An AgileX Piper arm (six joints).
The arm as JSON. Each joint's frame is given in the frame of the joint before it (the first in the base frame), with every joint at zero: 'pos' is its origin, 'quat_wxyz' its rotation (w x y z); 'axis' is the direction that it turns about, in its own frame. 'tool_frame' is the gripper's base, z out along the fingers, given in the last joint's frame.
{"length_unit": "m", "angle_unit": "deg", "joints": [
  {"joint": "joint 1", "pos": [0.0, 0.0, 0.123], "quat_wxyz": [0.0, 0.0, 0.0, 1.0], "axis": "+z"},
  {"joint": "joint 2", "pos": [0.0, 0.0, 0.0], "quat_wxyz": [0.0, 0.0, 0.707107, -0.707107], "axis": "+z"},
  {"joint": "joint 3", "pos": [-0.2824, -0.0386, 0.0], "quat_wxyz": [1.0, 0.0, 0.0, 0.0], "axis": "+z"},
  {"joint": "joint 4", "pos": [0.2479, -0.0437, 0.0], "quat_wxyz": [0.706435, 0.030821, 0.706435, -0.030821], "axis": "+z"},
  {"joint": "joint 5", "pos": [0.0, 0.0, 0.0], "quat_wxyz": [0.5, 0.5, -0.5, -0.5], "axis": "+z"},
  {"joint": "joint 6", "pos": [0.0, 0.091, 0.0], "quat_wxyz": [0.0, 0.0, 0.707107, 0.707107], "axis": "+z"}
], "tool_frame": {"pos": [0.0, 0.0, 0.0], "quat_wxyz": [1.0, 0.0, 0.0, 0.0]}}
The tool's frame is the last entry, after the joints.
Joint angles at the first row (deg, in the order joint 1, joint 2, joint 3, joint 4, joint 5, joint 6):
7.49 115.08 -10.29 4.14 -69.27 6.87
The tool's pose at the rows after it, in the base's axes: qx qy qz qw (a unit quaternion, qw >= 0); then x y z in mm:
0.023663 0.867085 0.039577 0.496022 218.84 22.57 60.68
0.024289 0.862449 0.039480 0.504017 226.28 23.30 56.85
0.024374 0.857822 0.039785 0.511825 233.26 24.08 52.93
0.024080 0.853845 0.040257 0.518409 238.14 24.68 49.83
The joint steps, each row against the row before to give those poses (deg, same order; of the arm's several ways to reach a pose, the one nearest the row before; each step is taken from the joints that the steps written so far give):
0.00 1.77 -1.92 0.00 -0.03 0.06
0.00 1.85 -1.66 0.14 -1.25 0.00
0.00 1.81 -1.60 0.05 -1.24 0.00
0.00 1.42 -1.14 0.00 -1.16 0.00

